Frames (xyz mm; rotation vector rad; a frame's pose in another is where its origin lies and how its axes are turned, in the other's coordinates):
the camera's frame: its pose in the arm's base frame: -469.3 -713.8 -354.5 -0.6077 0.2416 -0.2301
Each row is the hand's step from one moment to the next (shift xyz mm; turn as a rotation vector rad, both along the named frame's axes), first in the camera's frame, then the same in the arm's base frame.
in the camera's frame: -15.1 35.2 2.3 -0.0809 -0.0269 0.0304
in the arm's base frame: -8.6 33.6 -16.5 -0.0716 0.0176 0.0525
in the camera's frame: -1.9 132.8 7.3 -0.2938 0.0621 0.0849
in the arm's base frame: 19.1 110.3 -71.8 -0.2447 0.1778 0.0767
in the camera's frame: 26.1 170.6 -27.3 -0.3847 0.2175 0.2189
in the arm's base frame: 40.9 114.1 -125.9 -0.2699 0.3989 0.1061
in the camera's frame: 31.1 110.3 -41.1 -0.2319 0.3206 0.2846
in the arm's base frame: 33.1 57.2 -102.2 -0.0916 0.4729 0.0741
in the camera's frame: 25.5 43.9 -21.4 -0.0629 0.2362 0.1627
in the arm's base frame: 24.1 16.4 -46.7 0.0211 0.2929 0.0004
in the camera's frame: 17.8 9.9 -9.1 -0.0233 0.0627 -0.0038
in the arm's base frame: 15.6 -2.0 -15.8 -0.0143 0.0545 -0.0362
